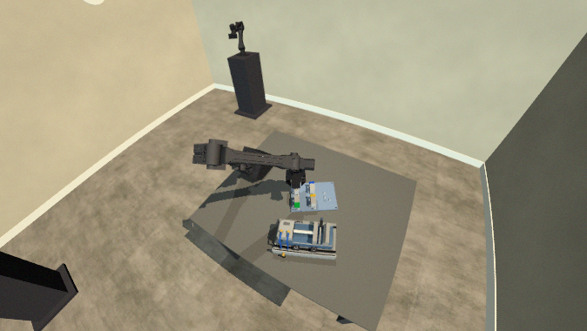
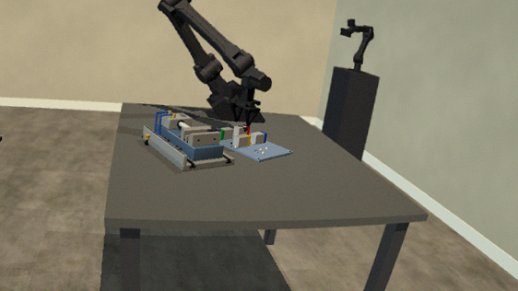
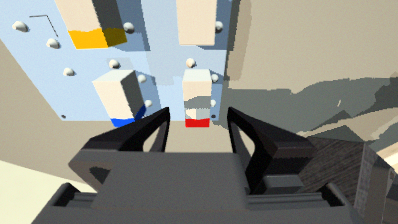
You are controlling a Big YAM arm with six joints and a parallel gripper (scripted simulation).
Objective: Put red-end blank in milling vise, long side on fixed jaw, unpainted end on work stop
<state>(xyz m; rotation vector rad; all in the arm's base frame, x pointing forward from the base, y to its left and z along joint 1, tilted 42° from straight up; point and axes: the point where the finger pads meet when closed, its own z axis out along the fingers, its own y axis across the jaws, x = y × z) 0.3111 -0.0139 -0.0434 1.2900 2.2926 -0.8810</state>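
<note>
Right now the grey bar with red end is 4 cm below my hand. Also, from my hand: light blue plate: 11 cm ahead, 1 cm to the left, 6 cm below; blue-ended blank: 8 cm ahead, 5 cm to the left, 4 cm below; green-ended blank: 5 cm ahead, 8 cm to the right, 4 cm below.
</note>
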